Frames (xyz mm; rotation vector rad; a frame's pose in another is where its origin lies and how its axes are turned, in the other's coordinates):
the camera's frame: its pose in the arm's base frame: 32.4 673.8 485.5 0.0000 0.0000 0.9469
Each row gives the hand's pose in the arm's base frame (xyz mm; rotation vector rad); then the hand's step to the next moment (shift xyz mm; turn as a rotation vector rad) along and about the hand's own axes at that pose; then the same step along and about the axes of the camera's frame.
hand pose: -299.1 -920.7 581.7 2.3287 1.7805 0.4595
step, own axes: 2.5 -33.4 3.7 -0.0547 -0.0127 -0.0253
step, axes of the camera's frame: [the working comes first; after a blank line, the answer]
step, axes of the arm's base frame: -28.5 11.6 -13.8 -0.0333 -0.0504 0.0121

-7.2 29.9 -13.8 -0.0603 -0.0024 0.0121
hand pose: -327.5 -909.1 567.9 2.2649 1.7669 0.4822
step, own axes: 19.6 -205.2 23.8 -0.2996 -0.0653 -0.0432
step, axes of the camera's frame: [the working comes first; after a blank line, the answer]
step, axes of the arm's base frame: -169.7 70.3 -96.5 -0.1410 -0.2750 -0.0196

-42.1 178.8 -96.5 -0.3056 -0.0462 -0.0196
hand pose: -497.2 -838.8 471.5 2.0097 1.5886 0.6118
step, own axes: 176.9 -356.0 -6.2 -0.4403 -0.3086 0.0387
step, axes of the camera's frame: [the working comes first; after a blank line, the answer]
step, axes of the arm's base frame: -232.3 241.6 -213.9 -0.3027 -0.3744 -0.2425

60.4 329.7 -213.9 -0.4807 0.0270 -0.2425
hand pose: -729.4 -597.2 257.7 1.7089 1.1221 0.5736
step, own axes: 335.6 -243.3 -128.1 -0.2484 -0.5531 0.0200
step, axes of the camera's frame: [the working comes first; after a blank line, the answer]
step, axes of the arm's base frame: -46.6 378.8 -206.4 -0.3309 -0.1728 -0.4782

280.2 259.1 -206.4 -0.3336 0.1676 -0.4782
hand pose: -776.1 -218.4 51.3 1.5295 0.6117 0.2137
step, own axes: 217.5 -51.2 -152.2 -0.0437 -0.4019 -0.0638
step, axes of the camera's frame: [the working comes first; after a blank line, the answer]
step, axes of the arm's base frame: 93.6 237.0 -90.3 -0.1652 0.0103 -0.3743

247.0 62.5 -90.3 -0.0881 0.1401 -0.3743
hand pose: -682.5 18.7 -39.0 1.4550 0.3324 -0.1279
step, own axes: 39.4 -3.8 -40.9 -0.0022 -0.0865 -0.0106
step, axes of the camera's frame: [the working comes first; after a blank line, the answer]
step, axes of the arm's base frame: 30.3 44.4 -18.6 -0.0283 0.0000 -0.0825

53.8 1.3 -18.6 -0.0165 0.0229 -0.0825
